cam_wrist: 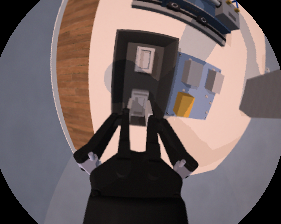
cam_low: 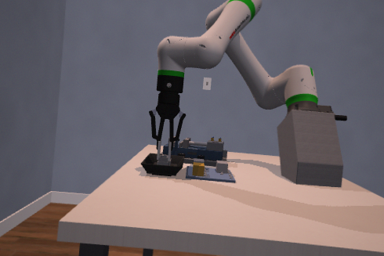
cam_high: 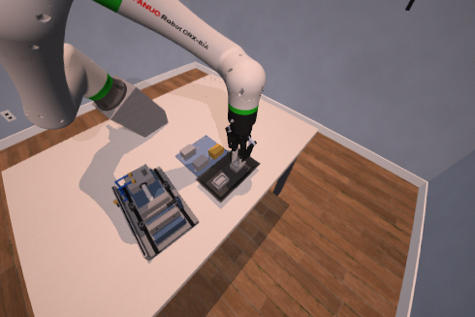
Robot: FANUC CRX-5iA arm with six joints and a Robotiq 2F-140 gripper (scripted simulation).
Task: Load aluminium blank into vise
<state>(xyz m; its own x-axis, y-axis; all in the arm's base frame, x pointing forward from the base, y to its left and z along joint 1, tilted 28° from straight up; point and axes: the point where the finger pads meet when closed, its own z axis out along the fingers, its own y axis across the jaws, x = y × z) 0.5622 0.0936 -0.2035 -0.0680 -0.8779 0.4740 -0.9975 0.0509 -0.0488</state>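
My hand is 13 cm past the brass blank and 6 cm above it. From my hand the other things lie so: vise (13 cm behind, 33 cm to the right, 4 cm below).
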